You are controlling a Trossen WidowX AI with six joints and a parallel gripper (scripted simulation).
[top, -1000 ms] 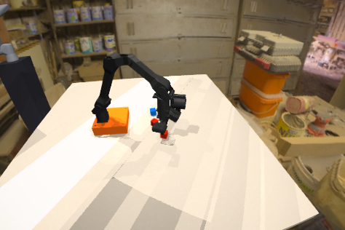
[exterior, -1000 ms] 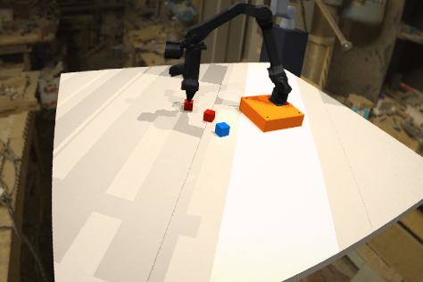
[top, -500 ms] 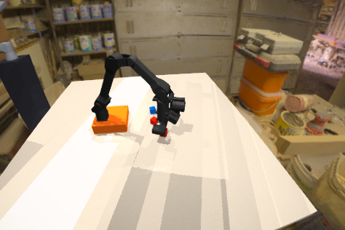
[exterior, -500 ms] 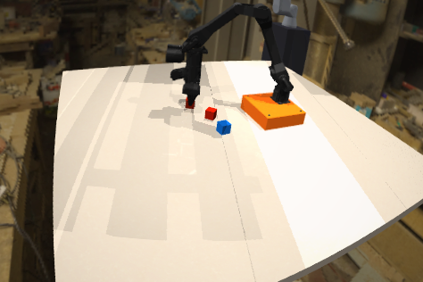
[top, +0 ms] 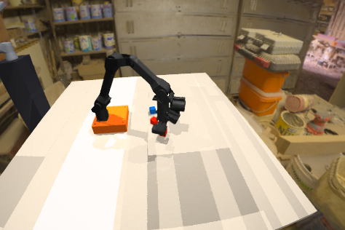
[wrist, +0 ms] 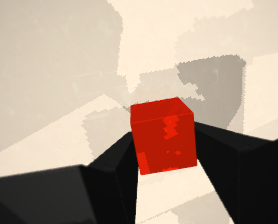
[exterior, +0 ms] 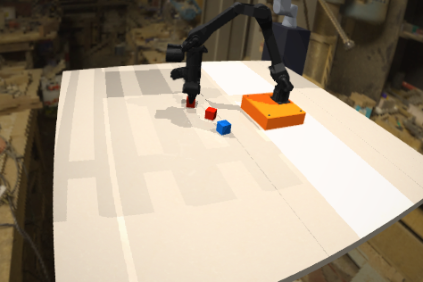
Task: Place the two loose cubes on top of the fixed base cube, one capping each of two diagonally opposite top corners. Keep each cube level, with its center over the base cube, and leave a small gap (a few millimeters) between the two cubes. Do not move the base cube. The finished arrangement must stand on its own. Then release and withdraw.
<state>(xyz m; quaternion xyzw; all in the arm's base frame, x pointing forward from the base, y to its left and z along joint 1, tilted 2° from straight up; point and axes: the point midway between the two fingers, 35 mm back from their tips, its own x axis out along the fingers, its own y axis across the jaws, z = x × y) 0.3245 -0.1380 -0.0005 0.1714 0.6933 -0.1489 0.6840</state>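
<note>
The blue cube lies 21 cm to the left of my gripper tip and 3 cm behind it.
</note>
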